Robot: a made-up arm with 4 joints.
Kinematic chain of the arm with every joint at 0, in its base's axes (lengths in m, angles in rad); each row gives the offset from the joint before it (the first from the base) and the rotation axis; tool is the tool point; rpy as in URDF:
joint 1: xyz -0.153 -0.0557 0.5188 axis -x
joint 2: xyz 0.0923 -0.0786 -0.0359 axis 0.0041 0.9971 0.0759
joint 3: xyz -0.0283 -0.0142 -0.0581 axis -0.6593 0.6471 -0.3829
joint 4: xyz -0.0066 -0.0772 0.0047 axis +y
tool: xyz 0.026 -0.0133 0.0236 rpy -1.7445 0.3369 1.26
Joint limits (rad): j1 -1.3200..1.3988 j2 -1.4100..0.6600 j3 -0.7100..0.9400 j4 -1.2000..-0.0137
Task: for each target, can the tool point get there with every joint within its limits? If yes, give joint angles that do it. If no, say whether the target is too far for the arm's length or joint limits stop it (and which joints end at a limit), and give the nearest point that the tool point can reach.
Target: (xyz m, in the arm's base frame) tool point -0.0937 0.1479 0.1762
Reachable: no: too far | nearest point -0.0705 0.0048 0.3056 | short by 0.194 m
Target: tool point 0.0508 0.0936 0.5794
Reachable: no: joint limits stop it (at a limit: joint 1, joint 2, joint 3, joint 4) | nearest point -0.0637 -0.0718 0.6554 | short by 0.215 m
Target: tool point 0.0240 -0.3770 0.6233
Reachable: no: too far | nearest point -0.0163 -0.2603 0.5853 | short by 0.129 m
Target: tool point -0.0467 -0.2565 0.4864
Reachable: yes | joints 0.2460 -0.4888 -0.4450 -0.2021
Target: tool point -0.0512 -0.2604 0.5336
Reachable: yes | joints 0.5180 -0.1737 -0.5796 -0.1331
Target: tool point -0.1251 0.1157 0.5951
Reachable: no: joint limits stop it (at a limit: joint 1, joint 3, joint 4) | nearest point -0.0747 -0.0737 0.6548 | short by 0.205 m
